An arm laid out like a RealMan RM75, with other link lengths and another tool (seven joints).
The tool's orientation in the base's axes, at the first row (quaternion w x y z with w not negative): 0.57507 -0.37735 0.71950 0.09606
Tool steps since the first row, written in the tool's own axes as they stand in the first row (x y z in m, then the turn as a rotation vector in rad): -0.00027 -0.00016 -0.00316 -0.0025 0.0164 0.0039; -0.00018 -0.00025 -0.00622 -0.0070 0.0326 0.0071; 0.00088 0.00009 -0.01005 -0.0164 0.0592 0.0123; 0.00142 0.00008 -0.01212 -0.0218 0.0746 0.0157; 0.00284 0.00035 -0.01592 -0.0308 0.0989 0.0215; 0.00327 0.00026 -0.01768 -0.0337 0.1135 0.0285; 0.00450 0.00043 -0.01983 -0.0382 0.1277 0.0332; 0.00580 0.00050 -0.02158 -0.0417 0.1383 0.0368; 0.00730 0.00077 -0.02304 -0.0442 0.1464 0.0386
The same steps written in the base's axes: -0.00227 -0.00180 0.00130 -0.0076 0.0147 -0.0038; -0.00452 -0.00366 0.00223 -0.0156 0.0298 -0.0056; -0.00769 -0.00607 0.00240 -0.0285 0.0554 -0.0067; -0.00928 -0.00749 0.00258 -0.0357 0.0704 -0.0075; -0.01240 -0.01009 0.00244 -0.0467 0.0945 -0.0084; -0.01369 -0.01135 0.00264 -0.0508 0.1100 -0.0124; -0.01550 -0.01299 0.00217 -0.0563 0.1245 -0.0140; -0.01693 -0.01451 0.00154 -0.0603 0.1355 -0.0152; -0.01829 -0.01581 0.00058 -0.0641 0.1432 -0.0159
